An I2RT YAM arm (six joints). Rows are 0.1 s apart.
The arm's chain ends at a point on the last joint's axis. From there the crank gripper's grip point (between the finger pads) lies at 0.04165 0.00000 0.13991 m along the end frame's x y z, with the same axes.
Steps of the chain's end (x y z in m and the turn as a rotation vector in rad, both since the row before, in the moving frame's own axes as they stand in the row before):
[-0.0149 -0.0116 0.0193 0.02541 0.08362 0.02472]
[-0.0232 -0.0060 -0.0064 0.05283 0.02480 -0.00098]
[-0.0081 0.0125 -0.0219 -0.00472 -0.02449 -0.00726]
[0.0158 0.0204 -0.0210 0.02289 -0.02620 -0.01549]
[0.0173 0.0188 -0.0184 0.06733 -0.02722 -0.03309]
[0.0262 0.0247 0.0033 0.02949 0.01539 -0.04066]
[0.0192 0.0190 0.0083 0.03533 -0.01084 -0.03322]
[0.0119 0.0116 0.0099 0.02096 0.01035 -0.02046]
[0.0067 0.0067 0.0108 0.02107 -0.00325 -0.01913]
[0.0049 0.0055 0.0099 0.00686 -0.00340 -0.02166]
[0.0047 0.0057 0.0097 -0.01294 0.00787 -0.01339]
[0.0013 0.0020 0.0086 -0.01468 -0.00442 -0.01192]
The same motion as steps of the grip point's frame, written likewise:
[-0.0033 -0.0139 0.0153 0.02541 0.08362 0.02472]
[-0.0197 -0.0134 -0.0077 0.05283 0.02480 -0.00098]
[-0.0115 0.0129 -0.0209 -0.00472 -0.02449 -0.00726]
[0.0121 0.0166 -0.0200 0.02289 -0.02620 -0.01549]
[0.0133 0.0080 -0.0177 0.06733 -0.02722 -0.03309]
[0.0282 0.0188 0.0026 0.02949 0.01539 -0.04066]
[0.0176 0.0127 0.0086 0.03533 -0.01084 -0.03322]
[0.0133 0.0078 0.0094 0.02096 0.01035 -0.02046]
[0.0062 0.0030 0.0109 0.02107 -0.00325 -0.01913]
[0.0044 0.0036 0.0100 0.00686 -0.00340 -0.02166]
[0.0058 0.0069 0.0094 -0.01294 0.00787 -0.01339]
[0.0007 0.0036 0.0088 -0.01468 -0.00442 -0.01192]

